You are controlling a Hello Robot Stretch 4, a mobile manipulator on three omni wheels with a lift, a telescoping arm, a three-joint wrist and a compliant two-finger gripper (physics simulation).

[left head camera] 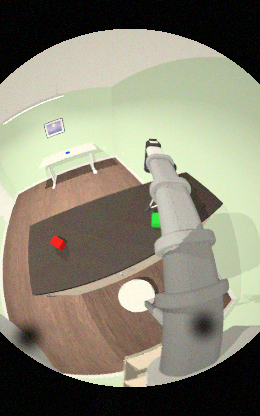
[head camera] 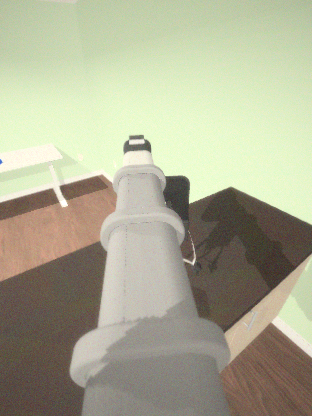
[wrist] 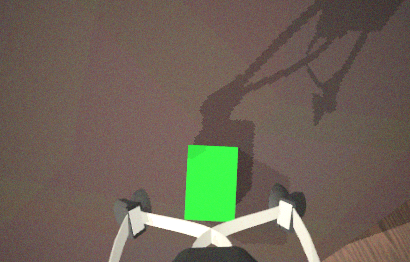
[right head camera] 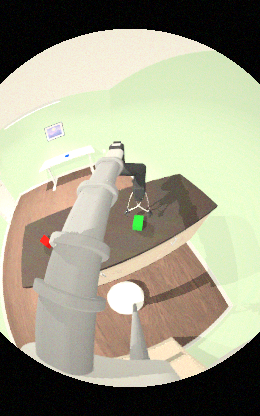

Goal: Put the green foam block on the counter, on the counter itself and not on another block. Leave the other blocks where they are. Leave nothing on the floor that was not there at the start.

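Places are measured from the robot's base along level axes (x back, y up, z left), in millimetres.
Pixels of known places: gripper, between the fingertips: [left head camera: 157,212] [wrist: 209,202] [right head camera: 137,215]; robot's base, origin of its link: [left head camera: 135,294] [right head camera: 126,296].
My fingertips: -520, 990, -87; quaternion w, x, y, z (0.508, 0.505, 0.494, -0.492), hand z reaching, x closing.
For each thing: its middle in the pictures, then the offset to it from my fingertips, as dx, dy, dz. Level surfaces: height alone.
- green foam block, middle of its body: [wrist: 211,180] [right head camera: 137,222] [left head camera: 155,219] -8, -86, -3
- dark counter, height of its surface: dy -108
- red block, middle of its body: [left head camera: 57,242] [right head camera: 46,241] +213, -86, +649
- white table, height of its surface: dy -298
The green foam block [left head camera: 156,220] [right head camera: 138,223] [wrist: 211,184] rests on the dark counter [head camera: 45,310] [left head camera: 100,235] [right head camera: 120,245] [wrist: 50,100], near its front edge. It stands apart from the other blocks. My gripper [right head camera: 138,212] [wrist: 209,202] is open and empty. It hangs above the counter, with its fingertips spread wider than the green block and clear of it. In the head camera view my arm hides the block and most of the gripper. A red block [left head camera: 58,243] [right head camera: 45,241] lies on the counter's left part.
A blue block [head camera: 1,161] [left head camera: 67,152] [right head camera: 67,155] lies on a white table [head camera: 30,157] [left head camera: 82,149] by the far wall. A round white stool or disc [left head camera: 136,295] [right head camera: 125,298] is in front of the counter. Pale wooden furniture [right head camera: 175,350] stands near my base.
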